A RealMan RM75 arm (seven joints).
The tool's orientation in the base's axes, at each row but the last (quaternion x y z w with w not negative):
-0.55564, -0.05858, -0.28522, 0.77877
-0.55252, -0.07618, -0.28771, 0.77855
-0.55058, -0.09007, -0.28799, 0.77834
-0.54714, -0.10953, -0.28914, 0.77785
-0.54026, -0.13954, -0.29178, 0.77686
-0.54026, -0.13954, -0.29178, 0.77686
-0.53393, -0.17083, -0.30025, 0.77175
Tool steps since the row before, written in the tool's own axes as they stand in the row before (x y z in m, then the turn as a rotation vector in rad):
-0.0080, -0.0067, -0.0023, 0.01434, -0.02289, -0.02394
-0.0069, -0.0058, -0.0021, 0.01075, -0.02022, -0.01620
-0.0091, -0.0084, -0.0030, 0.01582, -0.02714, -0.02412
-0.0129, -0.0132, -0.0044, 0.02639, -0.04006, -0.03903
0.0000, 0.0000, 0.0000, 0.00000, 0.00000, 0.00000
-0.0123, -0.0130, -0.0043, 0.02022, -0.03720, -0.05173
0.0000, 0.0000, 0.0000, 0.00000, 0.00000, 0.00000
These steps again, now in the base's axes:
-0.0106, -0.0005, 0.0014, -0.00515, -0.03199, 0.01590
-0.0092, -0.0007, 0.0009, -0.00514, -0.02309, 0.01508
-0.0126, -0.0015, 0.0015, -0.00619, -0.03363, 0.01998
-0.0186, -0.0029, 0.0025, -0.00717, -0.05378, 0.02968
0.0000, 0.0000, 0.0000, 0.00000, 0.00000, 0.00000
-0.0180, -0.0034, 0.0017, -0.01158, -0.06290, 0.01944
0.0000, 0.0000, 0.0000, 0.00000, 0.00000, 0.00000

